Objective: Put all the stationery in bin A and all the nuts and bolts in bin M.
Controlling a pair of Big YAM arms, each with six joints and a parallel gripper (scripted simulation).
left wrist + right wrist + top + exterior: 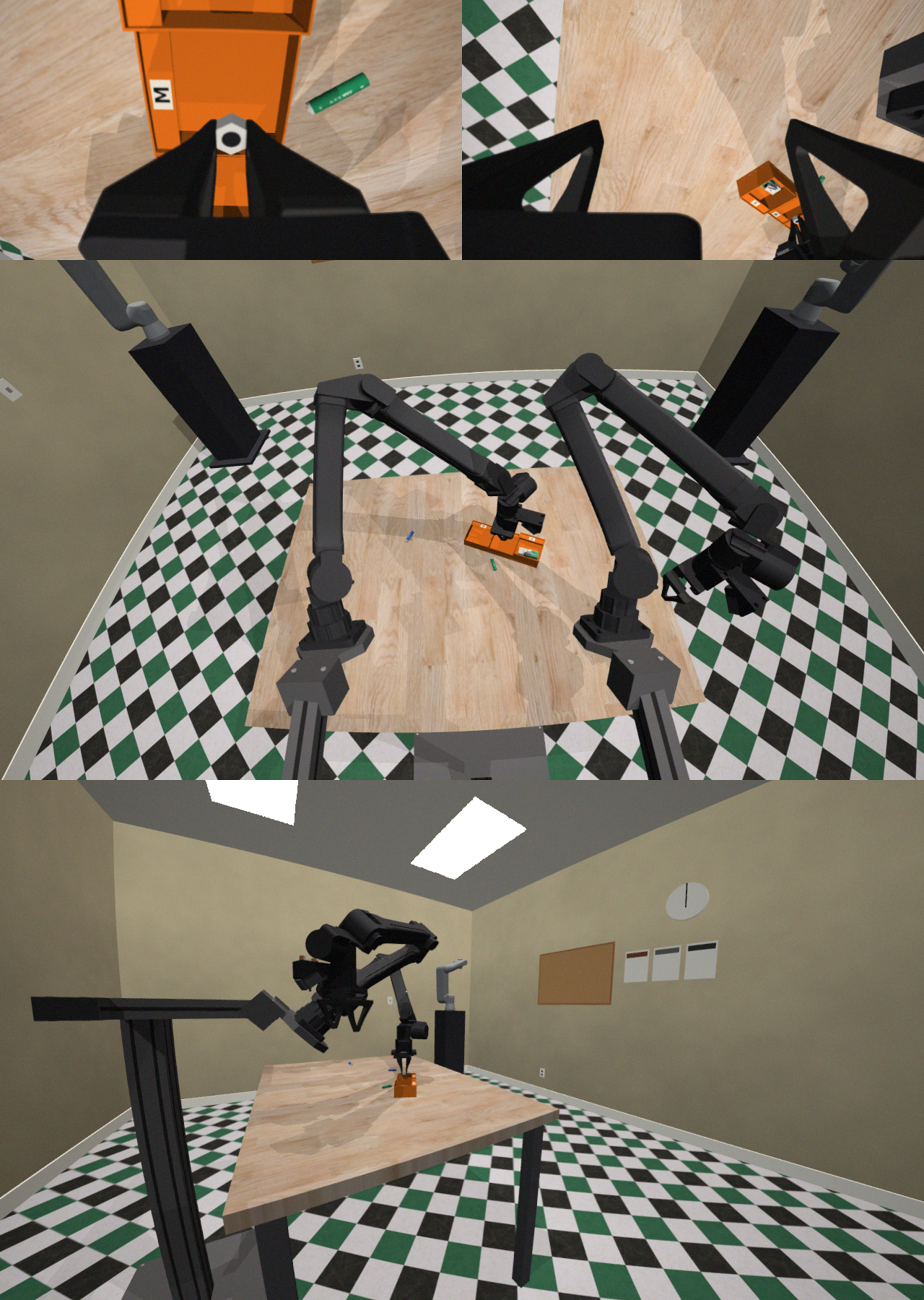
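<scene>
The green cylinder lies 60 mm below my left hand, 60 mm behind it and 30 mm to the left of it. The rest, counted from my left hand: hex nut 10 mm below; eraser 80 mm to the right, 50 mm below, 30 mm behind; pencil sharpener 80 mm to the right, 40 mm below, 30 mm behind.
</scene>
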